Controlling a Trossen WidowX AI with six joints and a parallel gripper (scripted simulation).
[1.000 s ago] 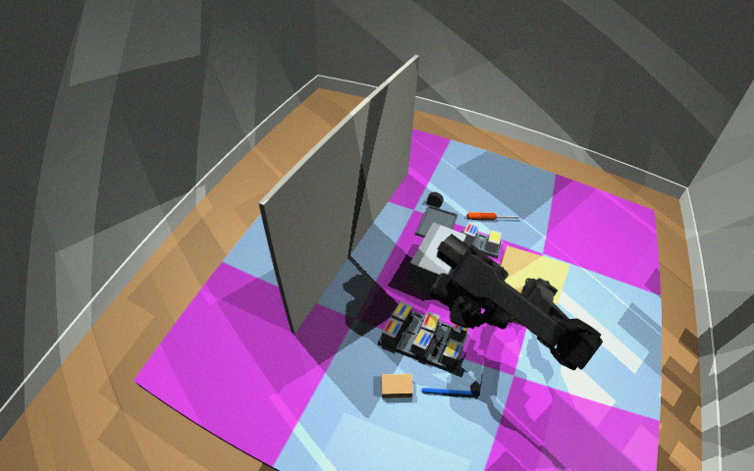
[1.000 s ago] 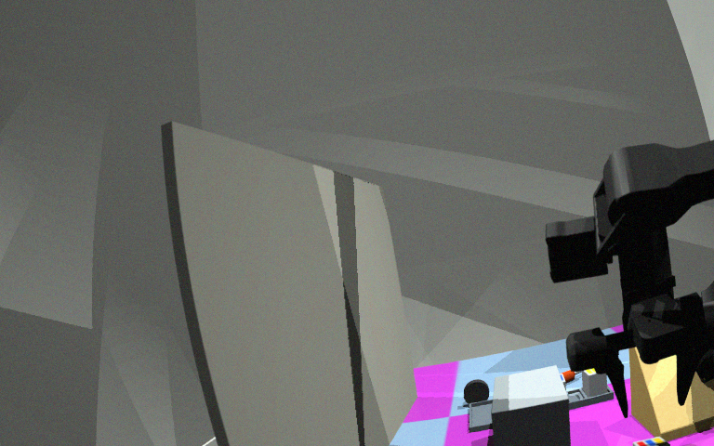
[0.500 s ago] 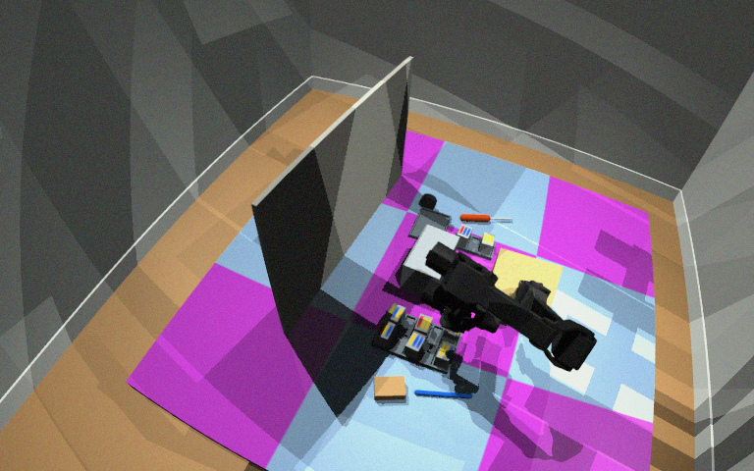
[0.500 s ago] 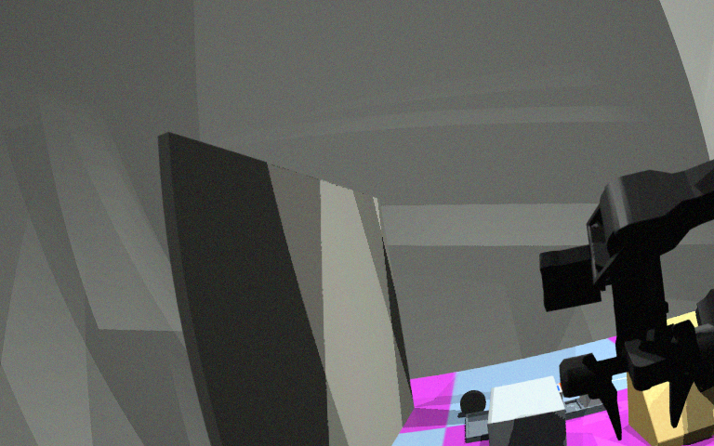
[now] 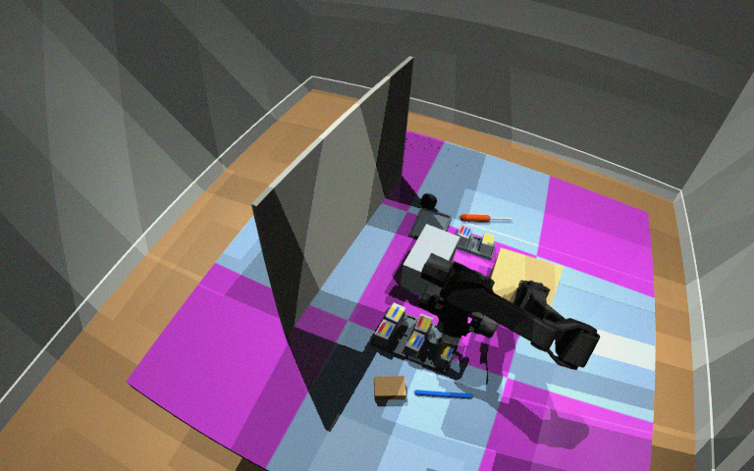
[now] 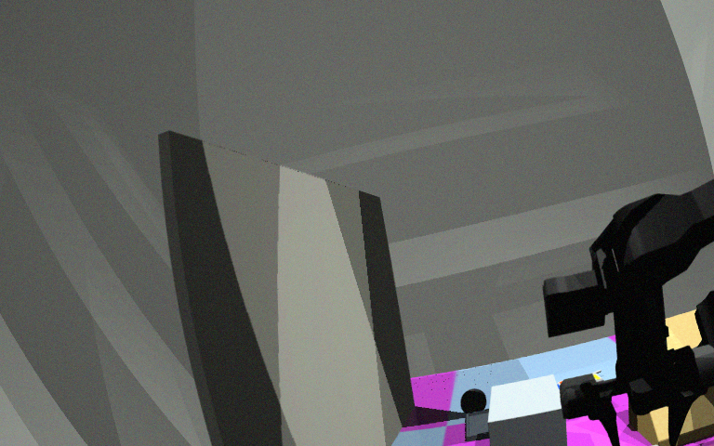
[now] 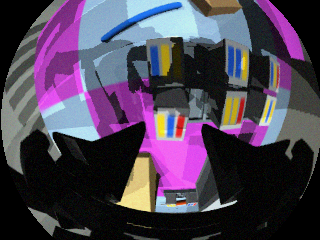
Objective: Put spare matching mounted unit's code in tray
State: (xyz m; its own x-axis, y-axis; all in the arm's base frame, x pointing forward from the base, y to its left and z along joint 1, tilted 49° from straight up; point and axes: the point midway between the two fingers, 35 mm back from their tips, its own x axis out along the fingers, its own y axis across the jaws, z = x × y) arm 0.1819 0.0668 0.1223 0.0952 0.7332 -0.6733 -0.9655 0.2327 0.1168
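My gripper tip is 18 cm to the left of the grey box, 10 cm short of it and 1 cm above it. Round my gripper tip: blue marker pen 16 cm to the left, 5 cm below, 1 cm behind; then brown block 18 cm to the left, 11 cm ahead, 4 cm below; then grey holder 33 cm to the right, 5 cm below, 2 cm behind.
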